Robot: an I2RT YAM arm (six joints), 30 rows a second.
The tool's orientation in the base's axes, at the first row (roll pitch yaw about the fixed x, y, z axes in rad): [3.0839 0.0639 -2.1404]
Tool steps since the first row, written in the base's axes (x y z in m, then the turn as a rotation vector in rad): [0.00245 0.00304 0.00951 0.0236 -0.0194 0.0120]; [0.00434 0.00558 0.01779 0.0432 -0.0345 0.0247]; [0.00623 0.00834 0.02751 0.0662 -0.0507 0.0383]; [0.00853 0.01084 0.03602 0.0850 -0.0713 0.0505]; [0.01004 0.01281 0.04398 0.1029 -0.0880 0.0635]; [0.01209 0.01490 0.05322 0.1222 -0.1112 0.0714]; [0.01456 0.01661 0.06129 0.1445 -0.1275 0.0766]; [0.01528 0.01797 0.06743 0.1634 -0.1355 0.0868]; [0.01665 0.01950 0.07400 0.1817 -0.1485 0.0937]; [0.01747 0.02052 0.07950 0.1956 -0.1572 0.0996]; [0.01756 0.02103 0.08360 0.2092 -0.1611 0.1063]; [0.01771 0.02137 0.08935 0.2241 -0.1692 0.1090]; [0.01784 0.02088 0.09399 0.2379 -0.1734 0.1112]
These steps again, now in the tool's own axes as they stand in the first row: [-0.00448 0.00011 -0.00925 0.0028 -0.0296 -0.0139]; [-0.00816 0.00035 -0.01731 0.0042 -0.0535 -0.0281]; [-0.01212 0.00080 -0.02679 0.0045 -0.0807 -0.0434]; [-0.01600 0.00069 -0.03509 0.0109 -0.1069 -0.0576]; [-0.01898 0.00093 -0.04287 0.0145 -0.1302 -0.0722]; [-0.02243 0.00085 -0.05193 0.0231 -0.1584 -0.0823]; [-0.02571 0.00015 -0.05986 0.0245 -0.1856 -0.0892]; [-0.02763 0.00062 -0.06587 0.0204 -0.2052 -0.1003]; [-0.03007 0.00067 -0.07231 0.0210 -0.2272 -0.1085]; [-0.03172 0.00084 -0.07771 0.0205 -0.2432 -0.1153]; [-0.03246 0.00127 -0.08176 0.0160 -0.2564 -0.1225]; [-0.03320 0.00166 -0.08746 0.0146 -0.2731 -0.1261]; [-0.03315 0.00155 -0.09212 0.0106 -0.2869 -0.1289]
